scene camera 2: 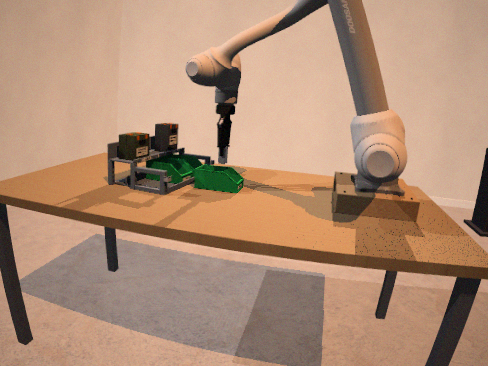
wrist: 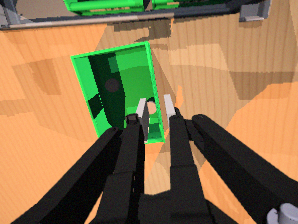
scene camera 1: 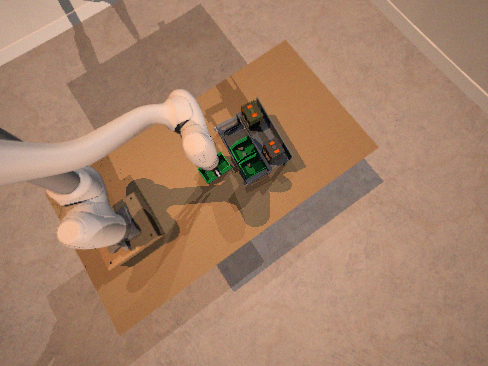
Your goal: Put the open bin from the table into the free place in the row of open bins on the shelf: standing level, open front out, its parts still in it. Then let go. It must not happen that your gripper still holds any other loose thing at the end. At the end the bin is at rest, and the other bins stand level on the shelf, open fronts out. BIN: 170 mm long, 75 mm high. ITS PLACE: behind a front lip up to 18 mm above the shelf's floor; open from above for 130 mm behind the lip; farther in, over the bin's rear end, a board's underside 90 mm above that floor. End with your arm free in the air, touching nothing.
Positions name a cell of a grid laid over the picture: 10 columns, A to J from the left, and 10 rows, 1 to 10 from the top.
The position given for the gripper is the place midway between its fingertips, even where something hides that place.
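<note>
The gripper (scene camera 2: E5), visible too in the wrist view (wrist: F5).
</note>
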